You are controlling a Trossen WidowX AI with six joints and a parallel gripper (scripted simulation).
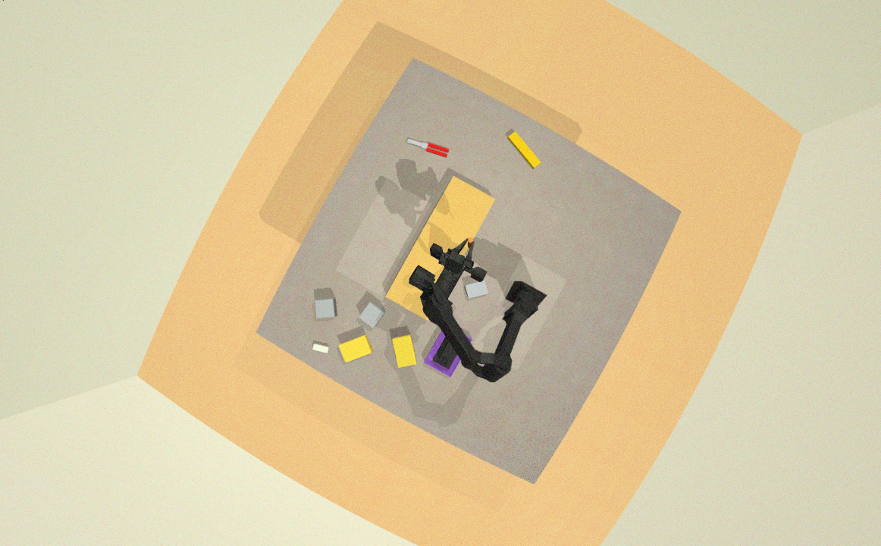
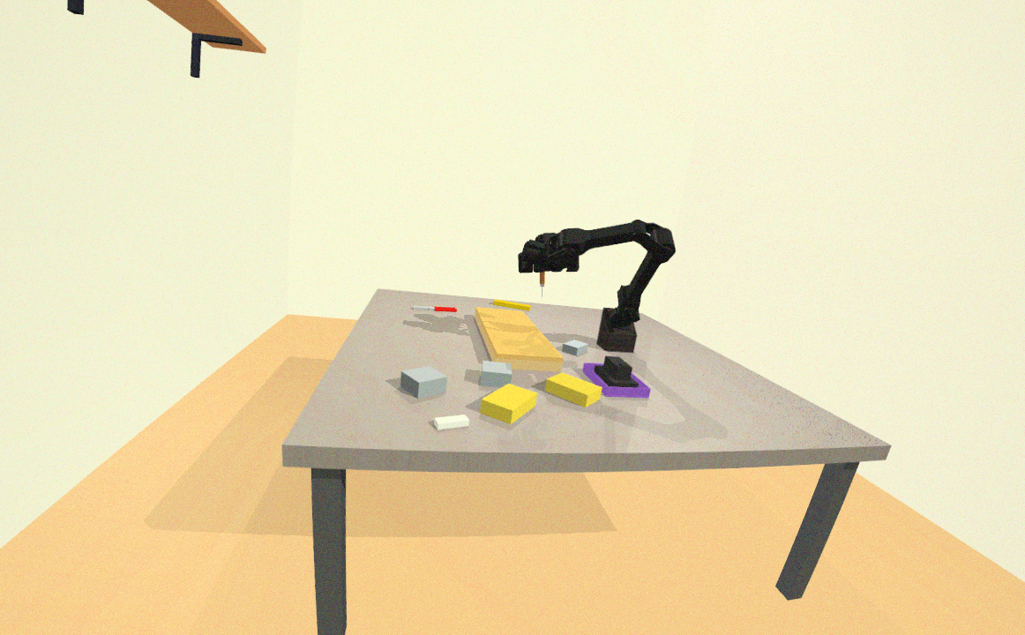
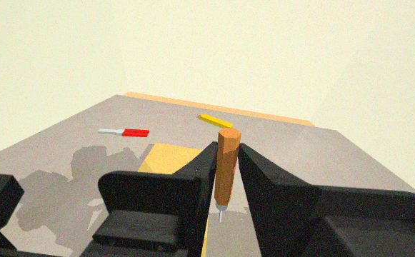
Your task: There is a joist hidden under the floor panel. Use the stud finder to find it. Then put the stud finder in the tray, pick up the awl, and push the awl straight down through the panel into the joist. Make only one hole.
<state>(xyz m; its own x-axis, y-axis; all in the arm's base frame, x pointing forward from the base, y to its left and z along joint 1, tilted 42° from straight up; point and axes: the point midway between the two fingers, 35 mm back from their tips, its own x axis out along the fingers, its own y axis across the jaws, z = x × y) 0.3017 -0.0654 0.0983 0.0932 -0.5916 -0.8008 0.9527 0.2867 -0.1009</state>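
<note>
The awl lies 60 mm below my gripper tip, 10 mm to the left of it and 10 mm behind it. Round my gripper tip: stud finder: 370 mm to the left, 200 mm below, 190 mm behind; then yellow bar: 450 mm to the right, 240 mm below, 50 mm ahead; then purple tray: 350 mm to the left, 240 mm below, 190 mm behind.
</note>
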